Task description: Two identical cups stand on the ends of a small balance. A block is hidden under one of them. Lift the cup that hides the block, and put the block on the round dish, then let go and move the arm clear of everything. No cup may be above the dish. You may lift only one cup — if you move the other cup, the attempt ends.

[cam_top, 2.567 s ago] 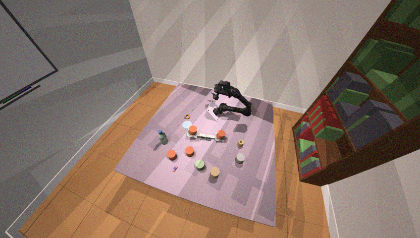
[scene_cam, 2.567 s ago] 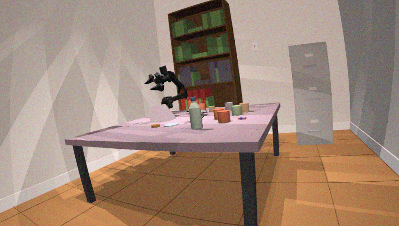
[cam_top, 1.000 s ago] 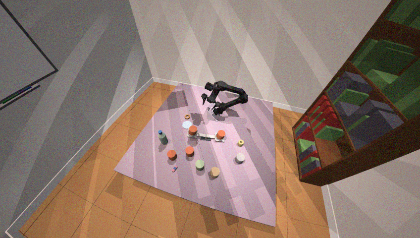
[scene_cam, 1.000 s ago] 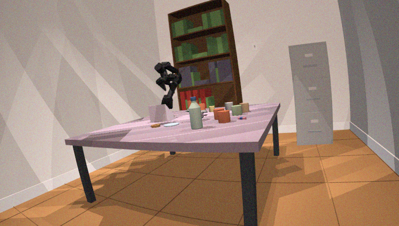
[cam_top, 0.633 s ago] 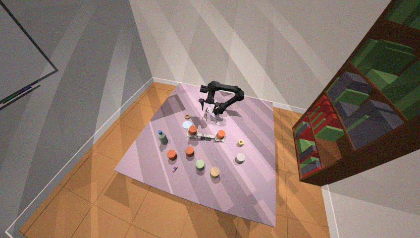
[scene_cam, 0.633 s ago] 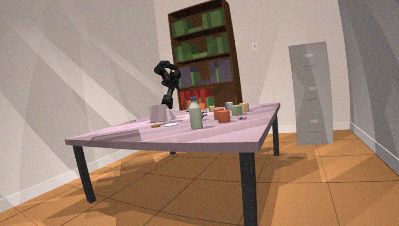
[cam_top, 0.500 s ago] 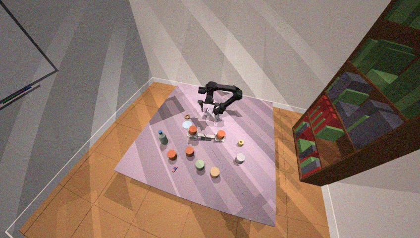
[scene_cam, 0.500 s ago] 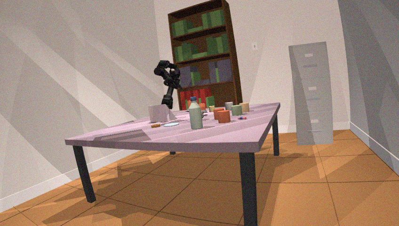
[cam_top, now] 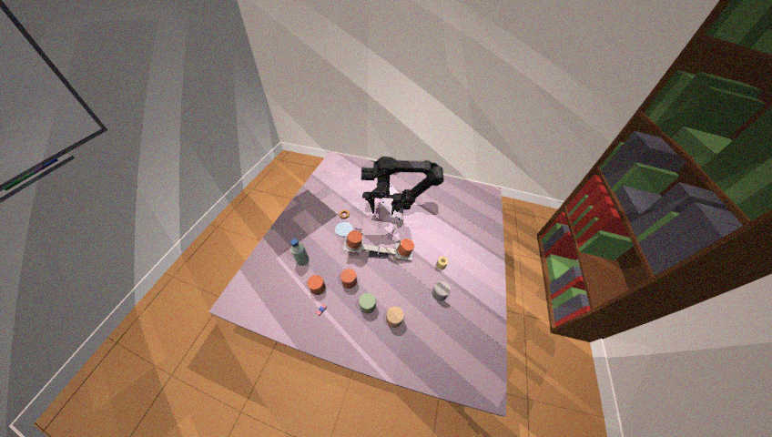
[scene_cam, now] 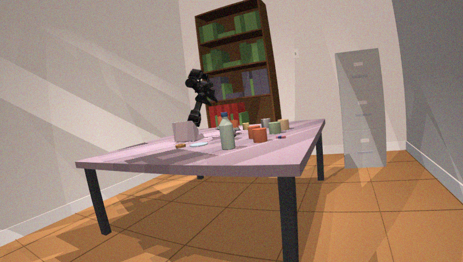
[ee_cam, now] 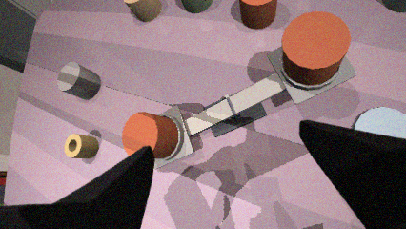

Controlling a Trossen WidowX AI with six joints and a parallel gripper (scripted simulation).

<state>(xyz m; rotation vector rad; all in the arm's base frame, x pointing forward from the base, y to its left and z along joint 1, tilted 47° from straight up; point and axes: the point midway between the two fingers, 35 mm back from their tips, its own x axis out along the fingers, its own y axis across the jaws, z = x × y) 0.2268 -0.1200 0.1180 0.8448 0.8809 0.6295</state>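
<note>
The grey block is 18 cm below my gripper tip, 14 cm to the left of it and 3 cm ahead of it. From my gripper tip the other things lie so: round pale blue dish (22 cm to the right, 22 cm below, 2 cm ahead); then small balance (18 cm below, 8 cm ahead, 2 cm to the left); then green cup (34 cm ahead, 18 cm below, 8 cm to the left).
</note>
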